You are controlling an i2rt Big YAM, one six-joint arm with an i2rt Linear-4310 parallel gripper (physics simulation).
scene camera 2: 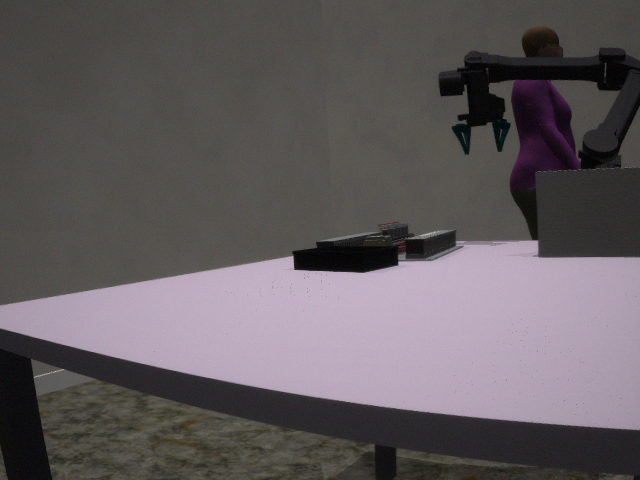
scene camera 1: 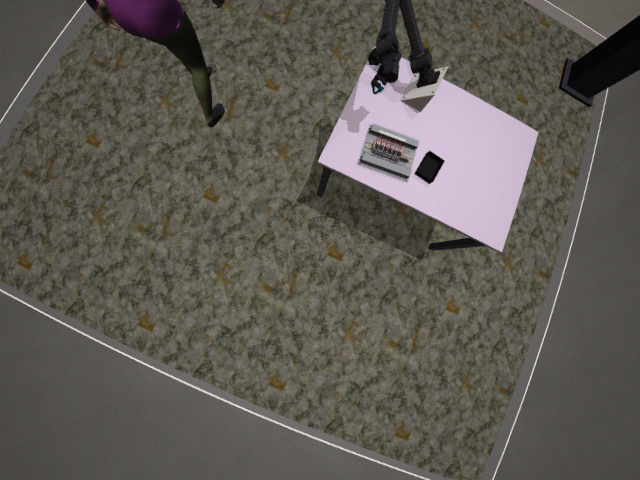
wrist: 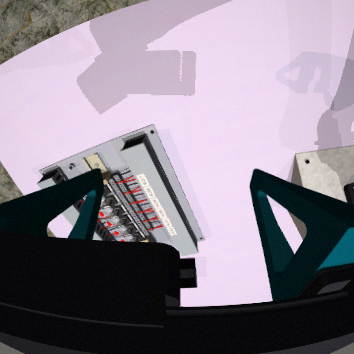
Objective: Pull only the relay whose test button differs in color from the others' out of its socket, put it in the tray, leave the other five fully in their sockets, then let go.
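Seen in the pictures: gripper, fingertip midpoint: (scene camera 2: 483, 153) (scene camera 1: 379, 87) (wrist: 176, 176); arm's base, link origin: (scene camera 2: 605, 202) (scene camera 1: 428, 80).
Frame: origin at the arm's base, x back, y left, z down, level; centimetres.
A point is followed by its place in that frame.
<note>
A grey panel (scene camera 1: 385, 166) (wrist: 176, 192) {x -37.0, y -5.8, z 9.7 cm} lies on the table and carries a row of relays (scene camera 1: 388, 148) {x -50.3, y -5.7, z 3.6 cm} (wrist: 114, 220) {x -48.7, y -6.9, z 3.2 cm} with red wires. The left finger hides part of the row in the wrist view. Some red test buttons show there; which relay has a different button colour I cannot tell. A black tray (scene camera 1: 429, 167) {x -45.6, y 23.0, z 9.7 cm} (scene camera 2: 345, 259) {x -43.0, y 28.6, z 7.8 cm} lies beside the panel; in scene camera 1 it looks empty, and it does not show in the wrist view. My gripper (scene camera 1: 377, 86) {x -32.1, y -25.0, z -13.2 cm} (scene camera 2: 483, 151) {x -32.1, y -25.0, z -13.2 cm} (wrist: 176, 176) {x -32.1, y -25.0, z -13.2 cm} is open and empty, high above the table near the arm's base, away from the panel.
A light plate (scene camera 1: 439, 78) {x -0.8, y 4.5, z -5.1 cm} (wrist: 320, 172) {x -8.5, y -6.4, z 6.5 cm} stands near the arm's base; its grey side (scene camera 2: 586, 214) {x -3.6, y 5.8, z 2.0 cm} shows in scene camera 2. The pink table (scene camera 1: 478, 165) {x -28.6, y 52.6, z 9.9 cm} (scene camera 2: 310, 330) {x -23.1, y 70.5, z 10.0 cm} bears everything. A person in purple (scene camera 1: 149, 18) (scene camera 2: 537, 118) stands off the table. A black post (scene camera 1: 604, 67) stands beyond it.
</note>
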